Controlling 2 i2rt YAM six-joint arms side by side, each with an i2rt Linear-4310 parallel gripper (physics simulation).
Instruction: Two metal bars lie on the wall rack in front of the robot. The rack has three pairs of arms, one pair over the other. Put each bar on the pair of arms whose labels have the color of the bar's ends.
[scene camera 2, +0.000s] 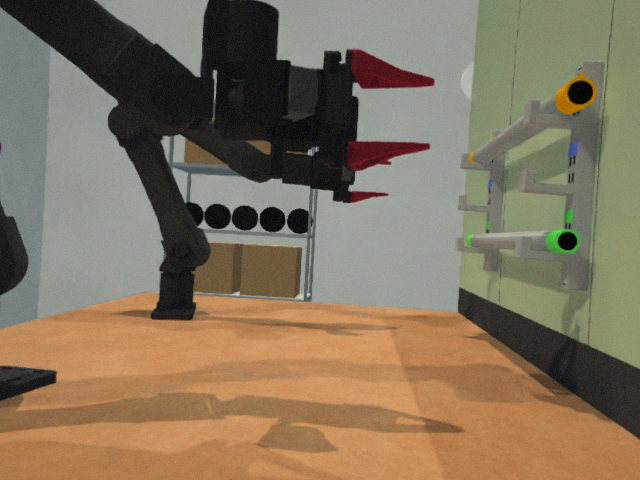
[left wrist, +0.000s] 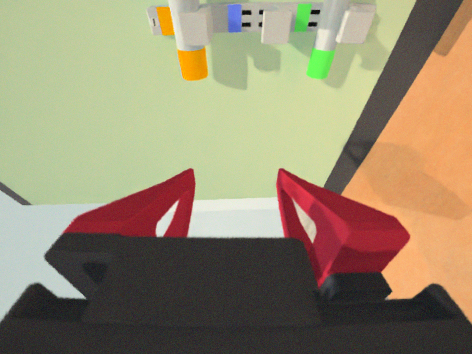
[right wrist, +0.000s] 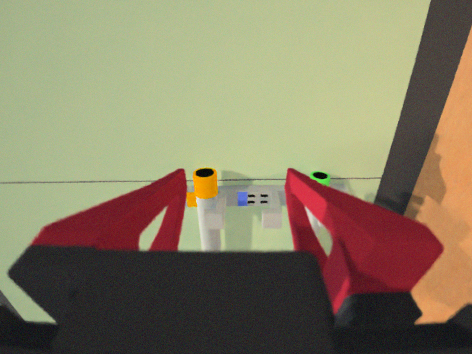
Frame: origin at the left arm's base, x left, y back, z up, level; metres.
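Seen in the pictures: left gripper, fingertip midpoint: (scene camera 2: 389, 179) (left wrist: 235, 176); right gripper, fingertip midpoint: (scene camera 2: 432, 114) (right wrist: 235, 178); left arm's base at its link origin: (scene camera 2: 175, 312).
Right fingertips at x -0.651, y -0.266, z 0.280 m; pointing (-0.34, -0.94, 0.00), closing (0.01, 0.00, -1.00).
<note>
Pixels of each thing's top centre, then the offset from my right fingertips to it. Level surfaces: height alone.
- orange-ended bar at its top centre: (scene camera 2: 514, 125) (right wrist: 207, 296) dx +0.291, dy -0.224, dz +0.058 m
- wall rack at its top centre: (scene camera 2: 564, 63) (right wrist: 176, 206) dx +0.090, dy -0.178, dz +0.087 m
- green-ended bar at its top centre: (scene camera 2: 507, 232) (right wrist: 290, 296) dx +0.295, dy -0.226, dz -0.097 m
- wooden table top at its surface level: dz -0.280 m
The orange-ended bar (scene camera 2: 509, 136) (left wrist: 192, 65) (right wrist: 206, 186) lies on the top pair of arms of the wall rack (scene camera 2: 577, 268) (left wrist: 219, 20) (right wrist: 229, 195), beside the orange labels. The green-ended bar (scene camera 2: 496, 240) (left wrist: 320, 65) (right wrist: 320, 180) lies on the bottom pair, beside the green labels. The middle pair, with blue labels, holds no bar. My left gripper (scene camera 2: 388, 178) (left wrist: 235, 176) is half open and empty, away from the rack. My right gripper (scene camera 2: 431, 113) (right wrist: 235, 178) is half open and empty, above the left one in scene camera 2 and apart from both bars.
The green wall (scene camera 2: 547, 36) stands behind the rack, with a dark strip (scene camera 2: 547, 343) along its foot. The wooden table top (scene camera 2: 336, 351) stretches below the arms. A shelf unit (scene camera 2: 311, 258) with brown boxes (scene camera 2: 271, 271) and round black things stands in the background.
</note>
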